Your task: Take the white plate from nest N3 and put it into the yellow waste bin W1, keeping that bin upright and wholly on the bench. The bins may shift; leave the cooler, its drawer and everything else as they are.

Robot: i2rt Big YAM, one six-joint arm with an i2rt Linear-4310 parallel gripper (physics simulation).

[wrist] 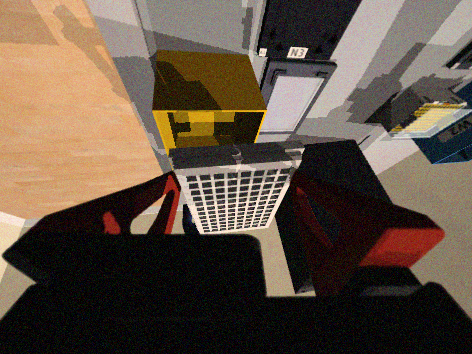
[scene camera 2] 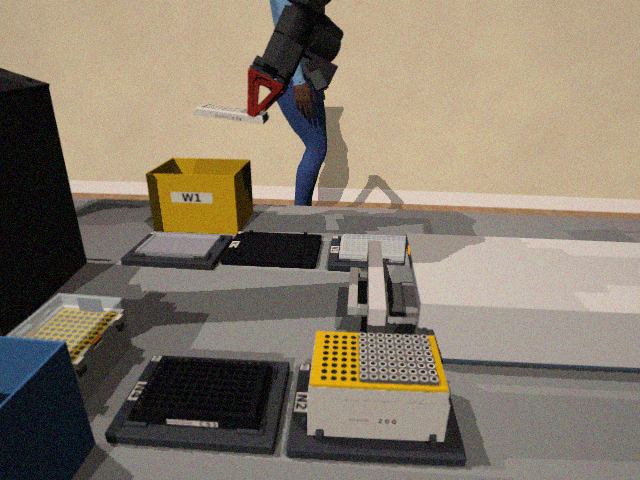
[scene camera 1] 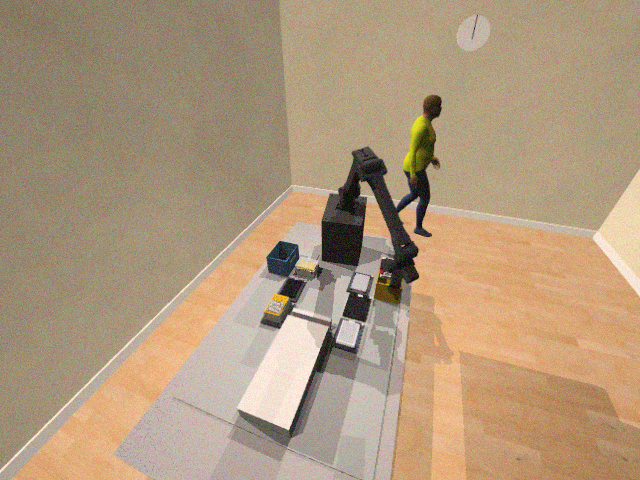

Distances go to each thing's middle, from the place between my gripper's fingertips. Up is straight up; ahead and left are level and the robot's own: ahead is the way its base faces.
Right now the nest N3 (scene camera 2: 260, 249) is 7 cm ahead of my hand, 12 cm to the right of it and 22 cm below it. The rest, counted from my hand: black plate (scene camera 2: 187, 392) 11 cm ahead, 50 cm to the right, 20 cm below; then cooler drawer (scene camera 2: 391, 307) 39 cm ahead, 28 cm to the right, 18 cm below; then pale gridded plate (scene camera 2: 352, 246) 25 cm ahead, 11 cm to the right, 20 cm below.
